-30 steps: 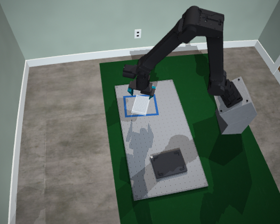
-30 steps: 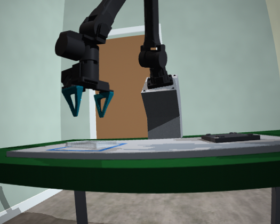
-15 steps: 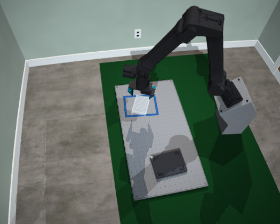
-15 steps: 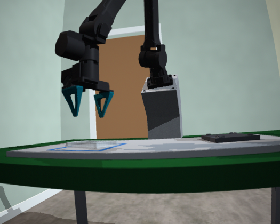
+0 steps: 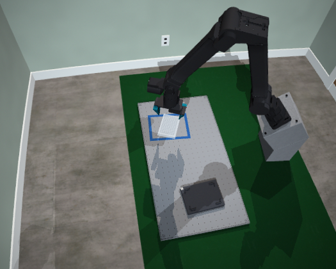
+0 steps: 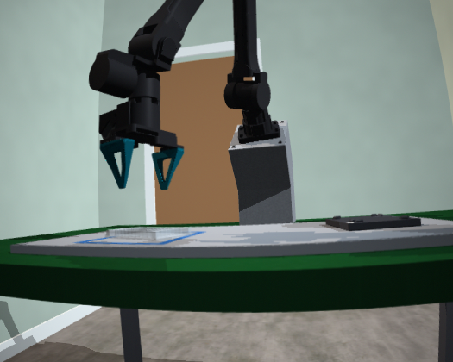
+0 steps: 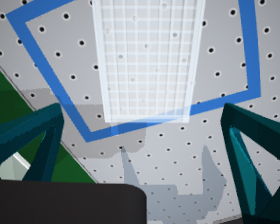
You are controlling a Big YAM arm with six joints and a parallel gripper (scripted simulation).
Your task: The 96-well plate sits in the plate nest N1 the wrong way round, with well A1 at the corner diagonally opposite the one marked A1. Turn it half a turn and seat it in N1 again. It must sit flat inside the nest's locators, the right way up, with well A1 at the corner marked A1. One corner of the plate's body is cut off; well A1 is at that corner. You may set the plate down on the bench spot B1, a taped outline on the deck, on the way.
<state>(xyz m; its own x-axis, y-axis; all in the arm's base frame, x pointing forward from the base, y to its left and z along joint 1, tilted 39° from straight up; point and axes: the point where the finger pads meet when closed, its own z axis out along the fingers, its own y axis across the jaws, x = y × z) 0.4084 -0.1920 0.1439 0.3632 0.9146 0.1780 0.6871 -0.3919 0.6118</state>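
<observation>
Now: the 96-well plate 90 mm below my hand. Also, from my hand: plate nest N1: 390 mm to the left, 80 mm below, 50 mm behind; A1 label: 330 mm to the left, 80 mm below, 30 mm ahead.
</observation>
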